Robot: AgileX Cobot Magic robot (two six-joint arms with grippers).
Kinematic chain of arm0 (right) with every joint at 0, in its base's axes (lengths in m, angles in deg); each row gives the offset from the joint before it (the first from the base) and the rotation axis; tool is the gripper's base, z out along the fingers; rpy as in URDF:
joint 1: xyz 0 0 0.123 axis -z
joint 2: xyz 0 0 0 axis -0.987 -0.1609 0
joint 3: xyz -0.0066 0.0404 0.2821 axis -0.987 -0.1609 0
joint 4: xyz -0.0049 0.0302 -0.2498 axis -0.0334 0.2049 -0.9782
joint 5: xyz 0 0 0 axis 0.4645 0.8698 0.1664
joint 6: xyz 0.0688 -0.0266 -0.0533 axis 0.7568 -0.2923 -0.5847
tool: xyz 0 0 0 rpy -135.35 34.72 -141.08
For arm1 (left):
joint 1: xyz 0 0 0.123 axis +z
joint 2: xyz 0 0 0 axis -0.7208 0.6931 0
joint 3: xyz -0.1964 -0.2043 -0.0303 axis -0.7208 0.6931 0
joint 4: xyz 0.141 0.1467 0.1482 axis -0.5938 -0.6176 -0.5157
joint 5: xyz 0 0 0 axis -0.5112 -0.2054 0.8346
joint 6: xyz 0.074 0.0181 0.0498 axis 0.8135 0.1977 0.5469
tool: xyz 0 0 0 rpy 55.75 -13.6 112.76
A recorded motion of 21 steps. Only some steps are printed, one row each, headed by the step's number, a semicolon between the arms.
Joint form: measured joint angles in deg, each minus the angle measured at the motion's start. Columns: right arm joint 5, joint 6, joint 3, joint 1, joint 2, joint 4; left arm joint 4, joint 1, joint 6, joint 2, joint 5, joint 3.
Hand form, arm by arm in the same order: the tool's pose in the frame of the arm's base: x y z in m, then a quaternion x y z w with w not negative. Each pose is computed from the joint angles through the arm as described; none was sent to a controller.
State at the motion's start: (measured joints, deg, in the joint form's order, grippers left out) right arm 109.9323 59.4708 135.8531 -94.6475 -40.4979 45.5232; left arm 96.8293 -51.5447 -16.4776 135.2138 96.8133 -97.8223
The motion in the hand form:
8: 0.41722 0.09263 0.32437 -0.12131 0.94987 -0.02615 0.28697; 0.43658 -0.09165 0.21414 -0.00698 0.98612 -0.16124 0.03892
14: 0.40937 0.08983 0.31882 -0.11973 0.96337 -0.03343 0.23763; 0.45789 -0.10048 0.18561 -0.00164 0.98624 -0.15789 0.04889
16: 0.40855 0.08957 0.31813 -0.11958 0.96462 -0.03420 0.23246; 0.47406 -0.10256 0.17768 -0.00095 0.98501 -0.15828 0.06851
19: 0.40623 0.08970 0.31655 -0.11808 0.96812 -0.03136 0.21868; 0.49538 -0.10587 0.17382 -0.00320 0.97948 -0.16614 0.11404
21: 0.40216 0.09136 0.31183 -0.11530 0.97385 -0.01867 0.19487; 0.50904 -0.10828 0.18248 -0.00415 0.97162 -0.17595 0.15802
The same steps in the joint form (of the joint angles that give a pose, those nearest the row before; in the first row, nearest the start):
8: 8.34 -0.62 1.06 0.00 5.67 -0.01; -1.05 -2.89 1.20 1.47 0.23 6.18
14: 14.03 -0.68 0.77 0.04 5.72 0.05; -1.36 -3.71 1.62 7.63 -2.64 1.72
16: 14.59 -0.68 0.71 0.04 5.72 0.05; -1.57 -3.71 1.62 11.26 -3.73 -3.09
19: 16.06 -0.68 0.62 0.04 5.72 0.62; -1.14 -3.71 1.68 15.19 -6.89 -9.24
21: 18.00 -0.76 -0.02 0.04 5.72 2.50; -0.53 -3.71 1.74 16.87 -9.25 -13.84

